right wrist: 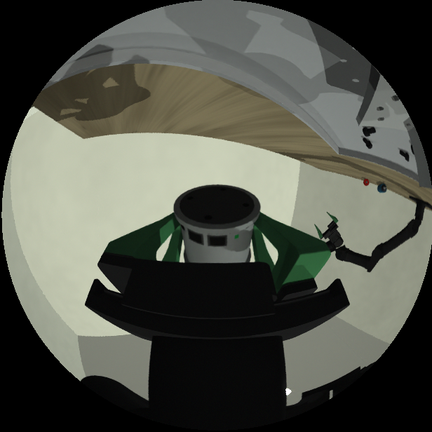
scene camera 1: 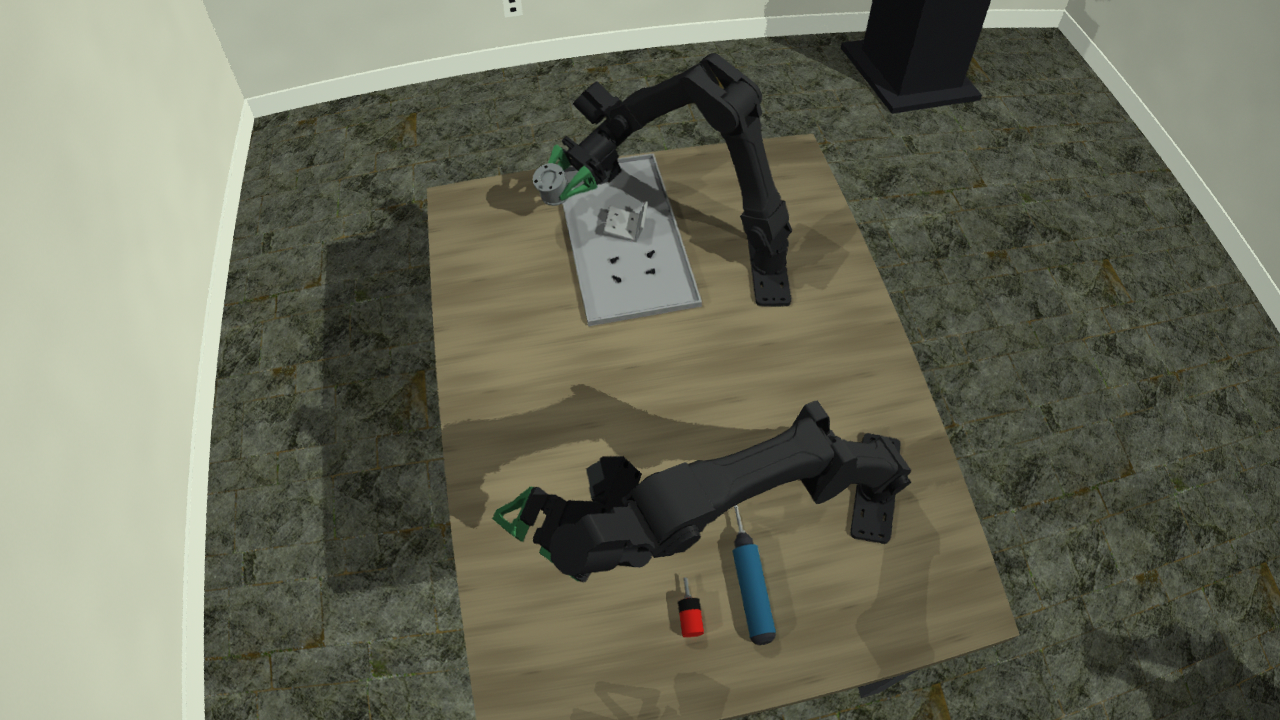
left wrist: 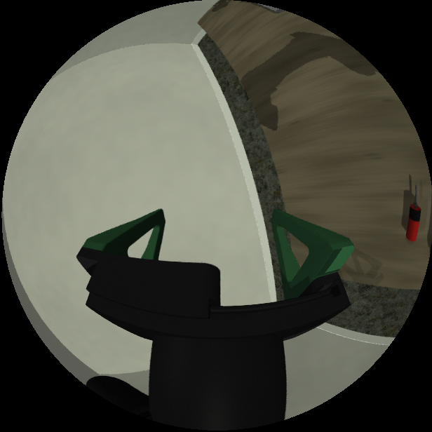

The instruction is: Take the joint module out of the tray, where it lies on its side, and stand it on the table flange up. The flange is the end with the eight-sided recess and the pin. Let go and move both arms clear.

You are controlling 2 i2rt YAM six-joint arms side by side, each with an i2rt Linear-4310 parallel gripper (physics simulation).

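Pixels of known places: left gripper, fingertip midpoint: (scene camera 1: 518, 532); right gripper, fingertip midpoint: (scene camera 1: 550, 190); left arm's base at its link origin: (scene camera 1: 875, 488); right arm's base at its link origin: (scene camera 1: 768, 266).
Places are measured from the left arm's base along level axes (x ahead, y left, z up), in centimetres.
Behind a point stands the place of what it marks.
The grey joint module (scene camera 1: 548, 180) {x 70.4, y -42.2, z 15.5 cm} (right wrist: 217, 205) is upright and raised, beside the far left corner of the tray (scene camera 1: 640, 302) {x 48.9, y -28.5, z 0.4 cm} (right wrist: 345, 107) in the scene view. Its light grey end with a recess and small holes faces up; the dark end faces the table (scene camera 1: 760, 358) {x 24.4, y -21.6, z 0.0 cm} (right wrist: 200, 100). The pin cannot be made out. My right gripper (scene camera 1: 561, 178) {x 70.5, y -42.9, z 12.0 cm} (right wrist: 216, 215) is shut on the module's sides. My left gripper (scene camera 1: 520, 534) {x 51.3, y 29.8, z 26.9 cm} (left wrist: 217, 214) is open and empty, over the table's left edge in the scene view, far from the module.
A pale bracket (scene camera 1: 620, 222) {x 57.3, y -46.1, z 2.1 cm} and several small black screws (scene camera 1: 650, 271) {x 48.7, y -35.9, z 1.0 cm} lie in the tray. A red screwdriver (scene camera 1: 690, 617) {x 27.0, y 29.8, z 3.4 cm} (left wrist: 413, 222) and a blue screwdriver (scene camera 1: 753, 591) {x 18.2, y 23.7, z 4.1 cm} lie on the table near the left arm.
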